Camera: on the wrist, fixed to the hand. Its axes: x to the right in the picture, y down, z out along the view.
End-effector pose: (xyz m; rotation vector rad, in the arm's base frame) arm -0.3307 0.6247 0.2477 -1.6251 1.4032 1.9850
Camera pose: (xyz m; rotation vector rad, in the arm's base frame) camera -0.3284 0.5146 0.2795 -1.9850 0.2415 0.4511
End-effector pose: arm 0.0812 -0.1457 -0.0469 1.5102 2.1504 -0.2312
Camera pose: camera 0.1178 -0.0711 0.0320 0.2416 -2.7342 0.6956
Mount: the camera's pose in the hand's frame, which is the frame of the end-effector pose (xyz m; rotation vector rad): 0.0141 0.0725 -0.0876 0.3920 0.4875 -1.4971
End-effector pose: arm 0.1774 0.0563 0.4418 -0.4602 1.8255 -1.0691
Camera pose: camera 0.1043 0.1279 0.3901 1.3326 -1.2221 2.3247
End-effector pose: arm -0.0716 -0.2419 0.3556 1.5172 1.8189 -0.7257
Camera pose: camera -0.0134 -0.1536 0.3997 -0.1435 -2.4641 1.1222
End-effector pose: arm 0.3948 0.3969 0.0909 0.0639 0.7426 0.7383
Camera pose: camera 0.3035 0.4429 0.0391 -0.3090 1.1254 -0.8567
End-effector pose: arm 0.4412 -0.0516 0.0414 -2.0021 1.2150 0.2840
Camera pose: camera 0.3717 -0.1412 0.0581 -2.0934 -0.2424 -1.1102
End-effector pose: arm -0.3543 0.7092 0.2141 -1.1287 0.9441 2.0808
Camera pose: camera -0.3760 0.5993 0.1898 -1.4312 0.3558 0.4150
